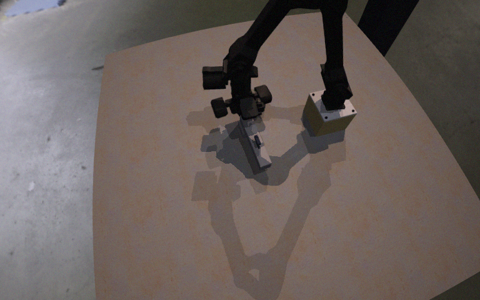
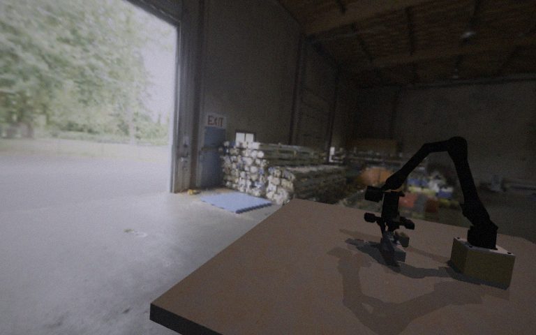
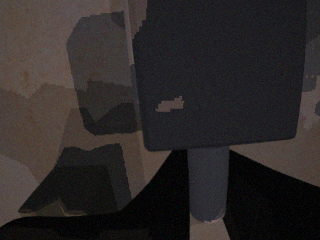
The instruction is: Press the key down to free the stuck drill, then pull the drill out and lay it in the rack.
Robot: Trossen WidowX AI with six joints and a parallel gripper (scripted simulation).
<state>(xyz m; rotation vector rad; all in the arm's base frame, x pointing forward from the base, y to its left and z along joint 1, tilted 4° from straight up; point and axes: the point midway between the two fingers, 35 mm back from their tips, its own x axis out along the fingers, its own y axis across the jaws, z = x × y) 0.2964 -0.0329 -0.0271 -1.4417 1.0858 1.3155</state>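
Right now the drill is 5 cm to the left of my gripper tip, 3 cm above it and 1 cm behind it. From my gripper tip the other things lie so: grey fixture block: 11 cm to the left, 3 cm behind, 2 cm above; dark key: 13 cm to the left, 3 cm behind, 3 cm above.
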